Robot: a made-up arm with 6 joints.
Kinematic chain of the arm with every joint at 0, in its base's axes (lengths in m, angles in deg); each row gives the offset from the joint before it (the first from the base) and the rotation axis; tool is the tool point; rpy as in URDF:
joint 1: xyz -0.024 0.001 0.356 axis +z
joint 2: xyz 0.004 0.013 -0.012 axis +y
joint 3: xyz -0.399 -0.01 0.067 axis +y
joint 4: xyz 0.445 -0.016 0.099 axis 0.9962 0 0.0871
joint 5: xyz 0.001 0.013 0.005 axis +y
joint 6: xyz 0.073 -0.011 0.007 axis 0.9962 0 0.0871
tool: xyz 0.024 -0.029 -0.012 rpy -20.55 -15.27 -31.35
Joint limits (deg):
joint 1: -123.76..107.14
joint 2: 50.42..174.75
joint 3: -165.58..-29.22
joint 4: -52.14..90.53
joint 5: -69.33..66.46
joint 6: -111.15..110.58
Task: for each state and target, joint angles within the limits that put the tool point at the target. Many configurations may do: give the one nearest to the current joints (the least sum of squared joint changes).
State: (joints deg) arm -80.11 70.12 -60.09 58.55 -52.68 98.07
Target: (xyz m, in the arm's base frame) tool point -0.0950 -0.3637 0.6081
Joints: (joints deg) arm -89.38 56.02 -29.22 71.78 -57.34 93.76
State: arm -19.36 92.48 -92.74 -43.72 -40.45 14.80
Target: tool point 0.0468 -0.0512 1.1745
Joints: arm -33.01 51.25 -94.36 -36.35 -35.33 13.11
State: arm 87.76 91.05 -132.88 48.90 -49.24 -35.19
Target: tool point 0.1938 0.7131 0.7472
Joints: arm 80.56 113.77 -106.55 54.04 -51.08 -35.42
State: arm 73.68 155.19 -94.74 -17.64 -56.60 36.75
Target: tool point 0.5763 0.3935 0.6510
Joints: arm 33.83 106.35 -80.34 -13.73 -62.99 34.02
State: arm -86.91 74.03 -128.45 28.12 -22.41 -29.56
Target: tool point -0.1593 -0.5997 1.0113
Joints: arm -97.16 101.08 -119.31 29.00 -20.74 -29.00
